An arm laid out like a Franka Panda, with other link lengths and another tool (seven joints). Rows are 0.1 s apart.
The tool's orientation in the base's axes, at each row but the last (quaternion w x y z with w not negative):
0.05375 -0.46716 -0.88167 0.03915
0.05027 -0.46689 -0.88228 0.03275
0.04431 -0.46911 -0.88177 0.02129
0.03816 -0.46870 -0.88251 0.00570
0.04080 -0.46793 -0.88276 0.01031
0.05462 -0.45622 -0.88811 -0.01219
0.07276 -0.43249 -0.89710 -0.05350
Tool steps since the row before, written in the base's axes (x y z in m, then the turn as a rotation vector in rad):
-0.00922 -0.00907 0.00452 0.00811 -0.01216 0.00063
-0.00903 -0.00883 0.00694 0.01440 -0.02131 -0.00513
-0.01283 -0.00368 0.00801 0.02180 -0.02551 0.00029
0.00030 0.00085 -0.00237 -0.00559 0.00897 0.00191
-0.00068 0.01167 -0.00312 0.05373 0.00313 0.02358
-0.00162 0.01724 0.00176 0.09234 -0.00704 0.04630
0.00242 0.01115 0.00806 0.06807 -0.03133 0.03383
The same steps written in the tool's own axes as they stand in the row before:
-0.00210 -0.01318 -0.00310 -0.01455 -0.00024 -0.00146
-0.00185 -0.01310 -0.00572 -0.02597 0.00038 0.00361
0.00455 -0.01328 -0.00673 -0.03326 0.00371 -0.00253
0.00039 0.00083 0.00236 0.01066 0.00032 -0.00127
0.00984 0.00617 0.00340 -0.02596 0.04477 -0.02782
0.01507 0.00869 -0.00038 -0.05404 0.06954 -0.05444
0.00850 0.00908 -0.00636 -0.05997 0.03504 -0.04399

